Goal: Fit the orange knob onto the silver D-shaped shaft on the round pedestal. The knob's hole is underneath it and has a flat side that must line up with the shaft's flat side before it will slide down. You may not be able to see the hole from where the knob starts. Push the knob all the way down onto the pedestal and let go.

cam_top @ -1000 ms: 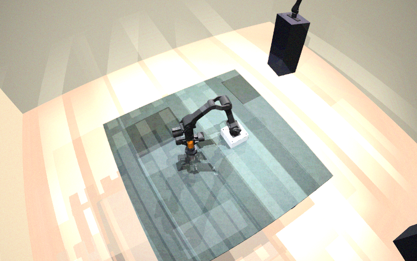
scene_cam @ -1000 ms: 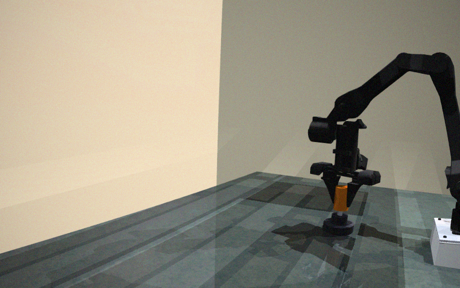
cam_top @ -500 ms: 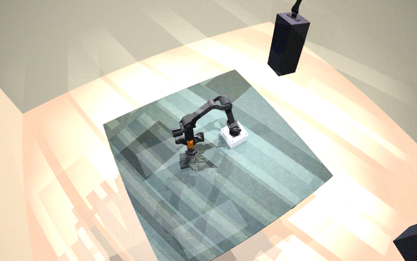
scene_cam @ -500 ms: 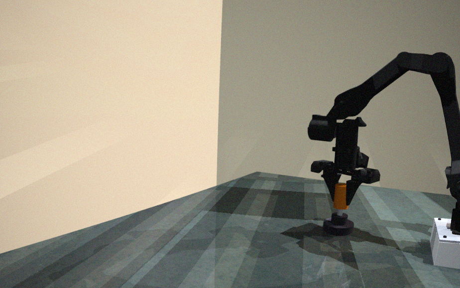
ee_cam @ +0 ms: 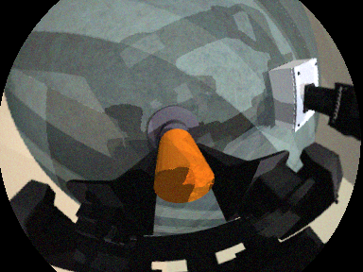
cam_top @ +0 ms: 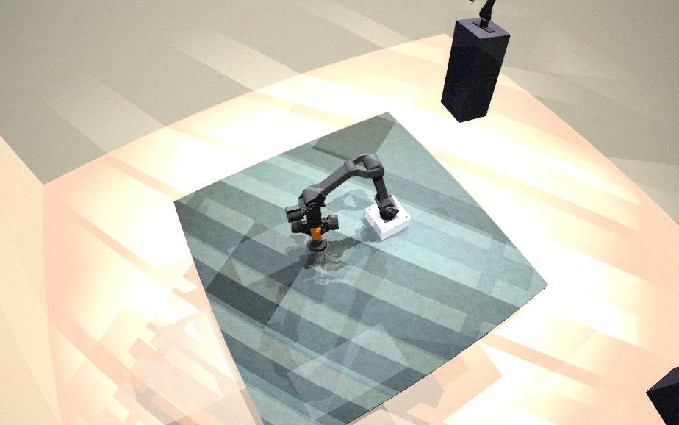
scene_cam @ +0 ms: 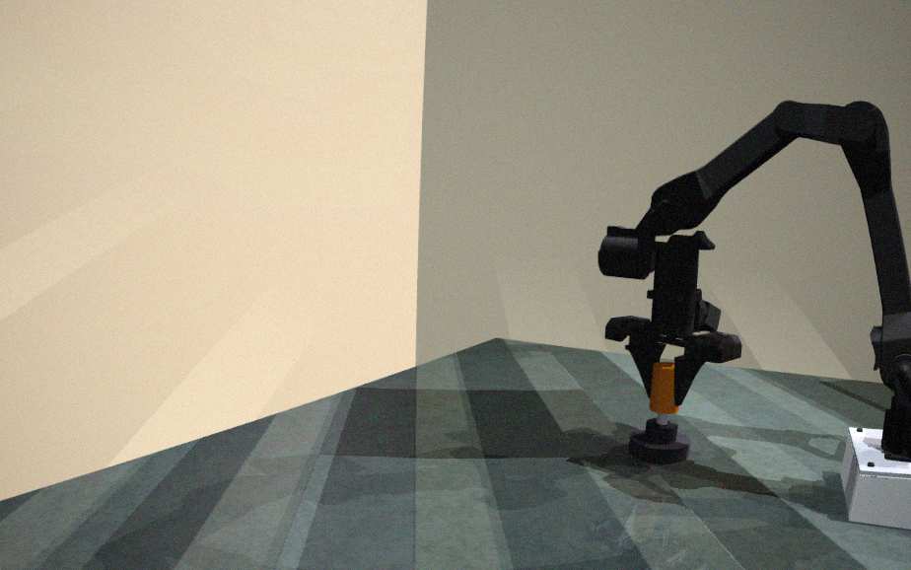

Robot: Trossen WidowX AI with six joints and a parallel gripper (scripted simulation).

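Right now the dark round pedestal is 40 mm below my gripper tip. From my gripper tip the other things lie so: orange knob 30 mm above.
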